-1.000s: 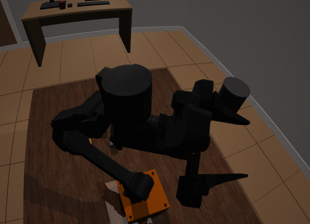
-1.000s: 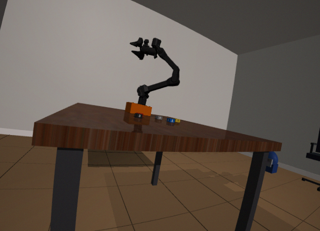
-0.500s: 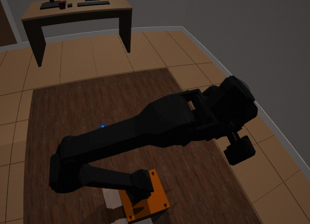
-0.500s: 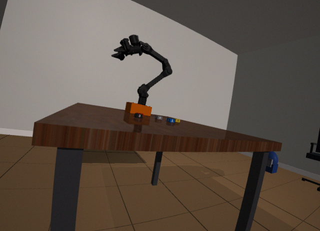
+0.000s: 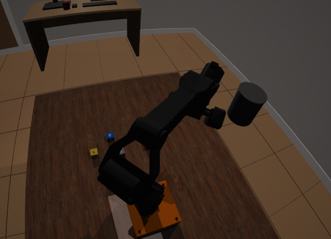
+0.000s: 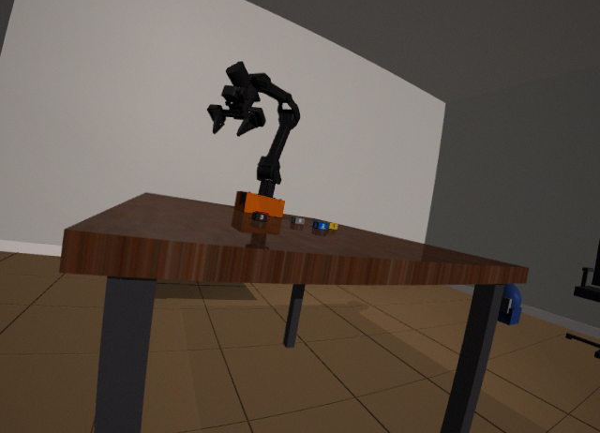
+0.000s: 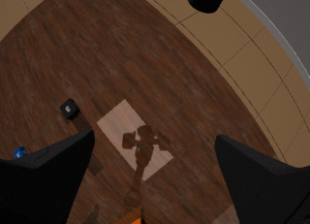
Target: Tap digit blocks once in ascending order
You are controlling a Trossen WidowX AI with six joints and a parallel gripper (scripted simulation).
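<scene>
Now: gripper tip 90 mm short of the red block, 120 mm to the right of it and 220 mm above it. Round my gripper tip: blue block 210 mm ahead, 250 mm to the left, 220 mm below; then black block 160 mm ahead, 70 mm to the left, 220 mm below; then grey block 110 mm ahead, 240 mm to the left, 220 mm below.
</scene>
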